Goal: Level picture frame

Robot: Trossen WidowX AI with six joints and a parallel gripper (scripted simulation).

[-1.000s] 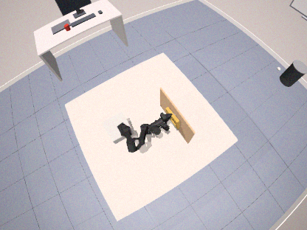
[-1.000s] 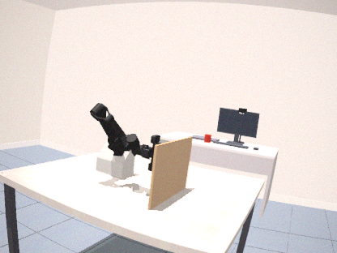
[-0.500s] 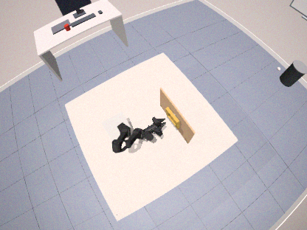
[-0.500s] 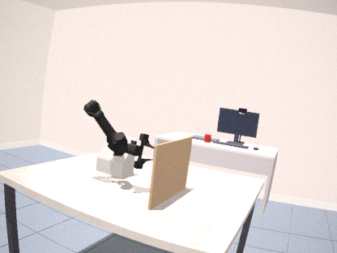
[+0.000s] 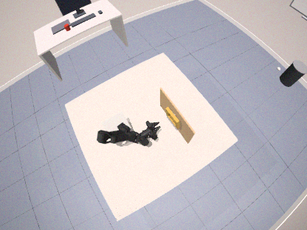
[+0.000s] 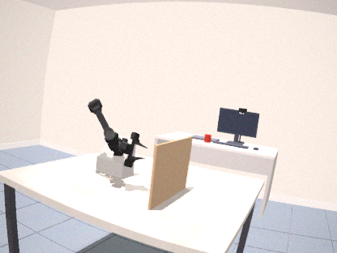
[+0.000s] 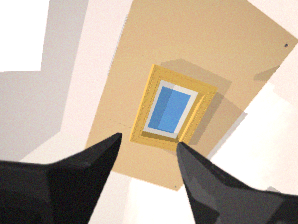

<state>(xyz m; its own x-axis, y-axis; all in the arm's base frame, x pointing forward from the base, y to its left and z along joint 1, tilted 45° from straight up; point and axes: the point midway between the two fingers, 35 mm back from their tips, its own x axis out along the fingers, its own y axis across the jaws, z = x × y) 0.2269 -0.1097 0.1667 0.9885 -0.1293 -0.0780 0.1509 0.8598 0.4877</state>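
Now: gripper tip 14 cm short of the picture frame, 1 cm to the left of it and 5 cm above it. Also, from my gripper tip: wall board (15 cm ahead, 1 cm to the right, 6 cm below).
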